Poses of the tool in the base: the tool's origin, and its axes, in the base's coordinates. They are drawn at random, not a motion.
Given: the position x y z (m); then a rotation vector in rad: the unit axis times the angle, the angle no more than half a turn.
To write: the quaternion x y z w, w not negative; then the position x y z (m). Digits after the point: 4 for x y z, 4 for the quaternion.
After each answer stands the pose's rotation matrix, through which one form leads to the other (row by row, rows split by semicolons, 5 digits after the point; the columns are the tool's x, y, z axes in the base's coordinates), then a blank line. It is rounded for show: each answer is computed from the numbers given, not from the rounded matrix.
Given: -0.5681 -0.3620 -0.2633 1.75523 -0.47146 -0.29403
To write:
0.7588 -0.2038 -0.1271 0.6054 -0.5681 -0.3620 -0.2633
0.88460 -0.15542 -0.43969; -0.46323 -0.18392 -0.86694; 0.05387 0.97058 -0.23468

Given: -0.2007 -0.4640 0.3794 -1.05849 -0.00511 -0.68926
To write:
-0.4948 -0.0024 -0.3222 0.8071 -0.2007 -0.4640 0.3794
0.79240 0.52242 0.31494; -0.51769 0.30284 0.80018; 0.32265 -0.79710 0.51042

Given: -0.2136 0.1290 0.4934 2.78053 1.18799 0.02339
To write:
0.9180 0.3922 0.0077 0.0589 -0.2136 0.1290 0.4934
0.69224 0.71914 0.06036; 0.72096 -0.68542 -0.10203; -0.03200 0.11415 -0.99295

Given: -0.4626 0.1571 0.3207 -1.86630 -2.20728 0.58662
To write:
-0.6298 -0.7449 0.1980 0.0959 -0.4626 0.1571 0.3207
-0.18819 0.90038 -0.39229; 0.97634 0.12821 -0.17412; -0.10648 -0.41578 -0.90321

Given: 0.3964 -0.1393 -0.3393 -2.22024 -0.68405 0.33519
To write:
-0.8723 -0.2687 0.1317 0.3868 0.3964 -0.1393 -0.3393
0.82088 0.36695 -0.43762; 0.57069 -0.55634 0.60399; -0.02183 -0.74555 -0.66610

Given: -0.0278 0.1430 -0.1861 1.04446 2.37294 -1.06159
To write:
0.3674 0.8348 -0.3735 0.1692 -0.0278 0.1430 -0.1861
-0.67272 0.73985 0.00804; 0.48709 0.45102 -0.74788; -0.55695 -0.49919 -0.66379

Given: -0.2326 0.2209 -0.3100 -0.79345 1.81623 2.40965
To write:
-0.2543 0.5821 0.7723 0.0108 -0.2326 0.2209 -0.3100
-0.87044 -0.31268 -0.38022; -0.27940 -0.32213 0.90453; -0.40531 0.89357 0.19303

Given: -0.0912 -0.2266 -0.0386 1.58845 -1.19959 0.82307
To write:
0.6493 -0.4904 0.3365 0.4740 -0.0912 -0.2266 -0.0386
0.29262 -0.95582 -0.02790; -0.31791 -0.06973 -0.94555; 0.90184 0.28556 -0.32427

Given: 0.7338 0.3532 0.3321 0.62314 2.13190 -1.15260
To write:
0.2364 0.8088 -0.4373 0.3142 0.7338 0.3532 0.3321
-0.69077 0.65721 0.30151; 0.10763 0.50580 -0.85591; -0.71502 -0.55879 -0.42013

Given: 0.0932 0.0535 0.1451 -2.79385 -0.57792 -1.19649
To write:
-0.9028 -0.1868 -0.3866 0.0239 0.0932 0.0535 0.1451
0.63127 0.35570 0.68918; 0.31870 -0.92910 0.18761; 0.70705 0.10120 -0.69988

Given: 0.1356 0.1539 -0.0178 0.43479 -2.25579 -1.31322
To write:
0.1593 -0.8265 -0.4811 0.2452 0.1356 0.1539 -0.0178
-0.82902 -0.02737 -0.55856; -0.49923 0.48629 0.71714; 0.25199 0.87337 -0.41680

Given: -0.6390 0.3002 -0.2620 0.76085 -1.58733 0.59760
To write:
0.3280 -0.6842 0.2576 0.5983 -0.6390 0.3002 -0.2620
-0.06904 -0.75703 -0.64972; -0.14059 0.65216 -0.74493; 0.98766 0.03991 -0.15145

